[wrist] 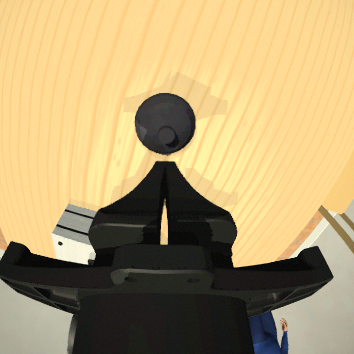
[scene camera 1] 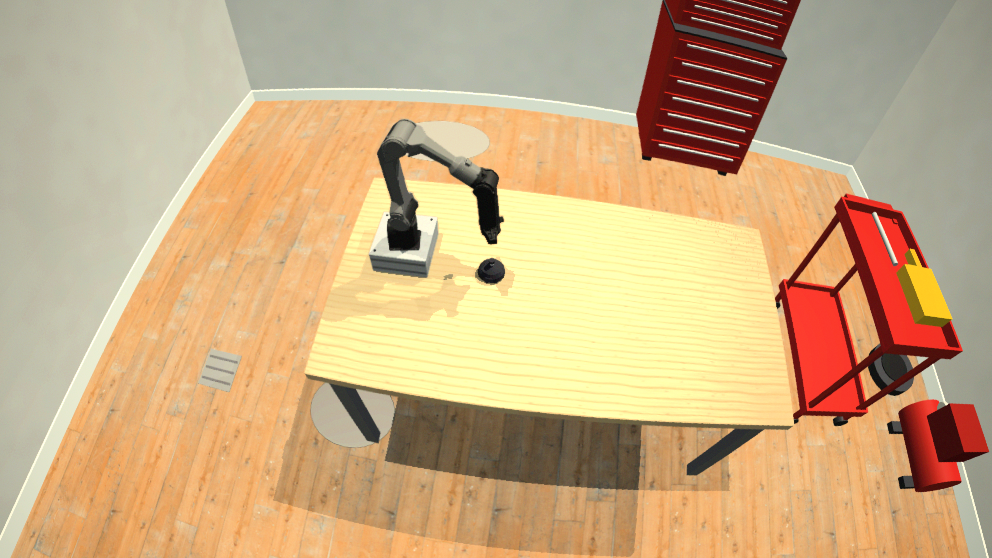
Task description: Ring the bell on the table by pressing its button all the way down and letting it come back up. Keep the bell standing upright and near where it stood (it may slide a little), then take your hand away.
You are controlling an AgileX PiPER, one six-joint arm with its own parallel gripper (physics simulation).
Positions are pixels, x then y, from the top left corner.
Labels:
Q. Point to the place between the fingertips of the gripper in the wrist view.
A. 164,173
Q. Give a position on a dark round bell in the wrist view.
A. At 165,108

